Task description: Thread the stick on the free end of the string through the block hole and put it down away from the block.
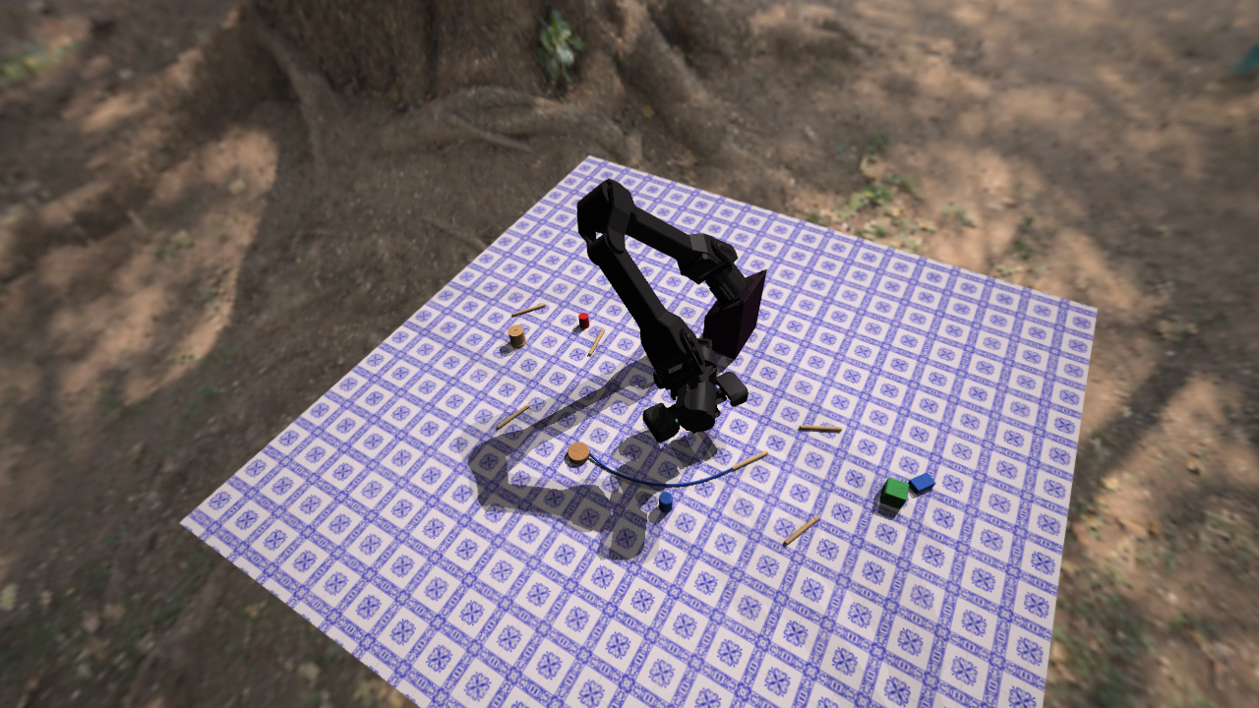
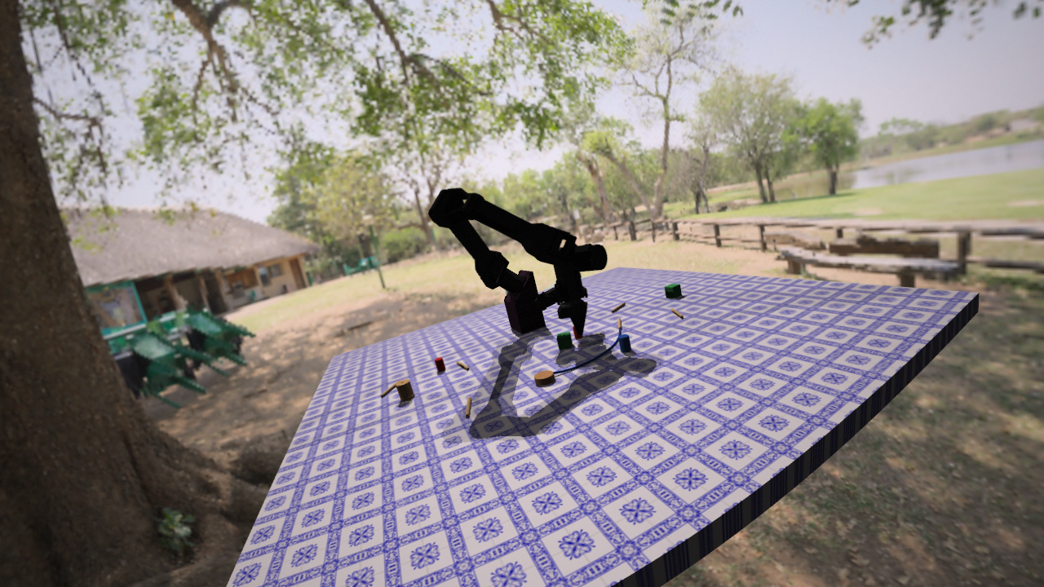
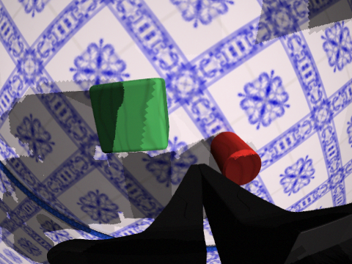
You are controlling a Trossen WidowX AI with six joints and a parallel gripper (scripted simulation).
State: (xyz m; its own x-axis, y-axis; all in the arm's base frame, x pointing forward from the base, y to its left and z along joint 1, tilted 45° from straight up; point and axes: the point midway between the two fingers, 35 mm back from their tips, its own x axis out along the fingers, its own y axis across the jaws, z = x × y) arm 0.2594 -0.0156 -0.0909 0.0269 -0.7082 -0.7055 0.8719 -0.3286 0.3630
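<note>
The string is 100 mm to the left of my gripper tip, 20 mm ahead of it and 10 mm below it. The rest, counted from my gripper tip: round wooden button 160 mm to the right, 150 mm ahead, 10 mm below; thin stick 110 mm to the left, 10 mm below, 10 mm ahead; blue cylinder 150 mm ahead, 30 mm to the left.
</note>
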